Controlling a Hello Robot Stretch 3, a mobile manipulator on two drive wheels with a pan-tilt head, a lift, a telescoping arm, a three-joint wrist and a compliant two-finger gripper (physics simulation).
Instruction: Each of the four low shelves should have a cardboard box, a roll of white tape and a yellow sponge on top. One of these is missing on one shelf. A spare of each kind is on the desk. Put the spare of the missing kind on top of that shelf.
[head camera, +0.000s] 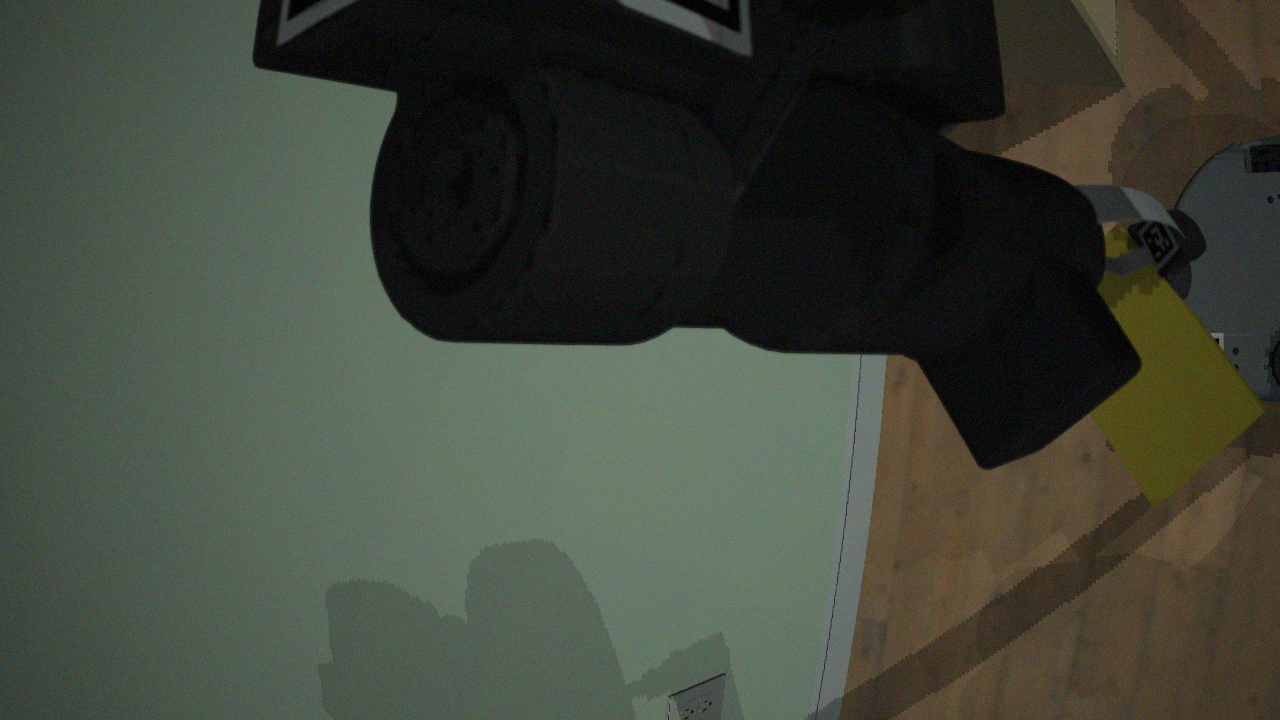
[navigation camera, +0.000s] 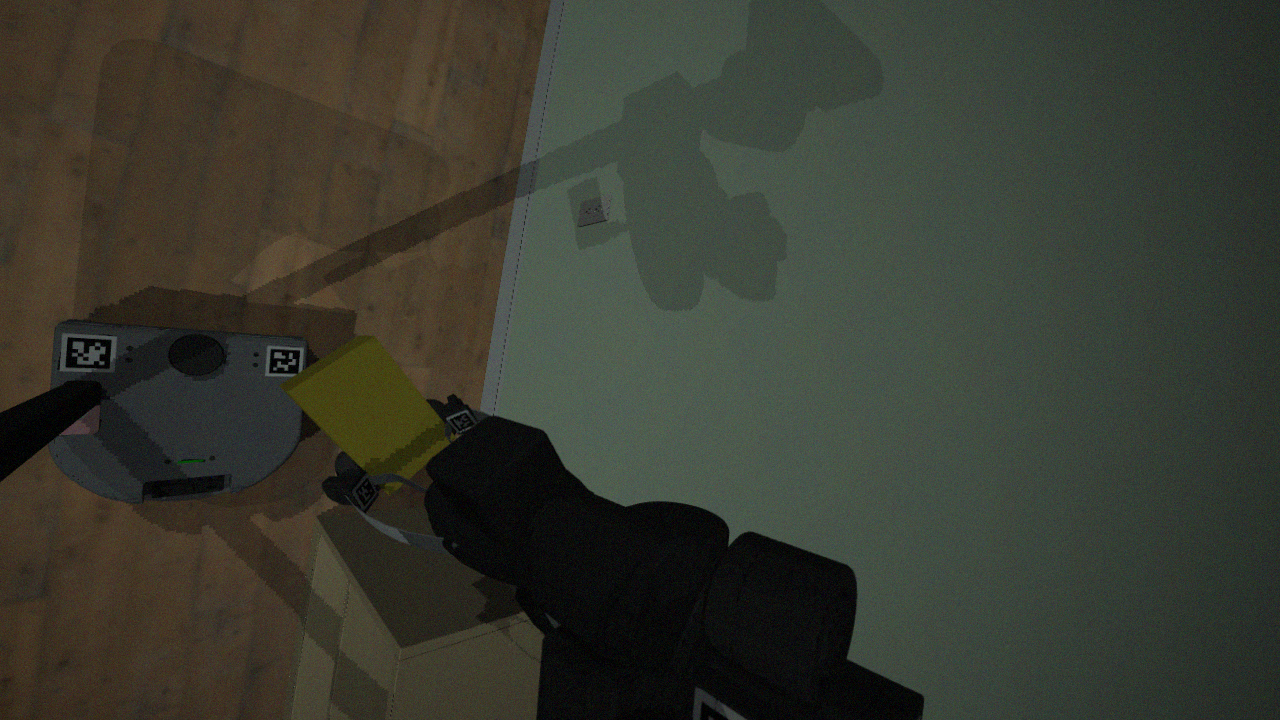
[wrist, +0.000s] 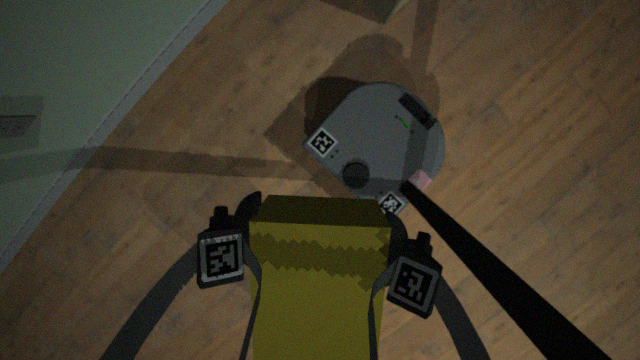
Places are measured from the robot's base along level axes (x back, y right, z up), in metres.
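Pixels of known places: gripper, fingertip midpoint: (head camera: 1111, 307) (navigation camera: 392, 439); robot's base, origin of the base link: (navigation camera: 197, 352).
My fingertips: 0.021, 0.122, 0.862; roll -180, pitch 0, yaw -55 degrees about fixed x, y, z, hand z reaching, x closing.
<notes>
Ahead of a thing's pixels: the offset from my fingertips to its top centre, as dx, dy, dz.
My gripper (navigation camera: 393, 445) (wrist: 321, 226) is shut on a yellow sponge @(-0.026, -0.021, +0.043) (head camera: 1172, 385) (navigation camera: 362, 402) (wrist: 315, 300). The sponge sticks out past the fingertips, high above the floor, with a finger on each side of it. A beige low shelf (head camera: 1056, 44) (navigation camera: 393, 564) (wrist: 365, 7) shows in part: its end panel and a piece of its top lie beside and under the wrist at the bottom of the navigation view. The arm hides much of its top. No cardboard box, white tape roll or desk shows in these views.
My grey base (head camera: 1235, 268) (navigation camera: 196, 402) (wrist: 385, 135) stands on the wooden floor. The black mast (navigation camera: 44, 416) (wrist: 500, 280) rises from it. A green wall (head camera: 626, 447) (navigation camera: 895, 358) (wrist: 75, 60) with an outlet @(-0.453, +0.579, -0.405) (head camera: 698, 700) (navigation camera: 593, 212) (wrist: 17, 125) runs close beside the dark arm (head camera: 626, 205).
</notes>
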